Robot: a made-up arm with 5 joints.
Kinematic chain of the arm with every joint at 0, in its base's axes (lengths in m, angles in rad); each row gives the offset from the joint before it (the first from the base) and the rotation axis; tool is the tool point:
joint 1: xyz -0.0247 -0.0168 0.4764 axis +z
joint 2: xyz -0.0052 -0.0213 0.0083 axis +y
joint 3: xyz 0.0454 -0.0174 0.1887 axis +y
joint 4: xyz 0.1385 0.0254 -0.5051 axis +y
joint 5: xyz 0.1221 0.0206 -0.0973 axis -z
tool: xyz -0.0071 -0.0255 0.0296
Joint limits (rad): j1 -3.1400..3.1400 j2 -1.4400..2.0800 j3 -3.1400..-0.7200 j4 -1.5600..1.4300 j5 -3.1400..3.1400
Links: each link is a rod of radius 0.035 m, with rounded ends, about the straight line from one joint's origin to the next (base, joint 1, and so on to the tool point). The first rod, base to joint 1, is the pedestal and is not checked.
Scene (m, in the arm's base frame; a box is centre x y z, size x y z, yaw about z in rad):
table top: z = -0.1
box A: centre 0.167 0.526 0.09 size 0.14 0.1 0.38 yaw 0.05
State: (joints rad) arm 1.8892 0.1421 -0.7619 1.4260 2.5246
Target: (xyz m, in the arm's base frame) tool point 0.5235 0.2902 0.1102
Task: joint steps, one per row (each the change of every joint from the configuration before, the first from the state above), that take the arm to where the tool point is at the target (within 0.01 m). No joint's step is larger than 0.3 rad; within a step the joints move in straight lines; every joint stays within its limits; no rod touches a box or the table.
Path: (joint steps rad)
1: -0.2331 0.1903 -0.0299 0.0013 0.2051
2: -0.2330 0.1904 -0.0298 0.0014 0.2052
3: -0.2331 0.1903 -0.0299 0.0013 0.2051
4: -0.2442 0.0440 -0.1880 -0.1226 -0.1419
5: -0.2443 0.0440 -0.1880 -0.1227 -0.1419
6: -0.2443 0.0440 -0.1879 -0.1226 -0.1420

